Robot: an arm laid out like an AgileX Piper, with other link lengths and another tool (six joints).
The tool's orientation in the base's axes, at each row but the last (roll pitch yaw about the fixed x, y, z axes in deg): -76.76, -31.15, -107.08; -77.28, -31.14, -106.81; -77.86, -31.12, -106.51; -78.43, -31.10, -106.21; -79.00, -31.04, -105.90; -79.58, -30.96, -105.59; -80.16, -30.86, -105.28; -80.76, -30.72, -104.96; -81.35, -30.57, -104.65; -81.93, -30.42, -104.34
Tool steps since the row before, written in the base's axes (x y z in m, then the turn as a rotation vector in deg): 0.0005, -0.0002, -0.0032, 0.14, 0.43, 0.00; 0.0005, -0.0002, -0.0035, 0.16, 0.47, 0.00; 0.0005, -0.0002, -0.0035, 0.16, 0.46, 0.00; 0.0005, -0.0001, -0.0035, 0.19, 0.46, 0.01; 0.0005, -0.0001, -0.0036, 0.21, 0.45, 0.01; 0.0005, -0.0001, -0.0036, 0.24, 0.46, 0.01; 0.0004, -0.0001, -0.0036, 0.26, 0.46, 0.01; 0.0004, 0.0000, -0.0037, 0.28, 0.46, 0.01; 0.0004, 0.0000, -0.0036, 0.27, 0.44, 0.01; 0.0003, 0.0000, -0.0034, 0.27, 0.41, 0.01
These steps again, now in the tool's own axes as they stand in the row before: -0.0016, 0.0028, -0.0001, -0.39, -0.23, 0.06; -0.0018, 0.0031, -0.0001, -0.42, -0.25, 0.07; -0.0018, 0.0031, -0.0001, -0.42, -0.24, 0.08; -0.0018, 0.0030, -0.0001, -0.42, -0.25, 0.11; -0.0019, 0.0031, -0.0001, -0.41, -0.24, 0.13; -0.0019, 0.0031, -0.0001, -0.43, -0.25, 0.15; -0.0019, 0.0031, -0.0001, -0.43, -0.25, 0.17; -0.0020, 0.0031, -0.0001, -0.44, -0.24, 0.19; -0.0019, 0.0031, -0.0001, -0.42, -0.23, 0.19; -0.0018, 0.0029, -0.0001, -0.40, -0.22, 0.19
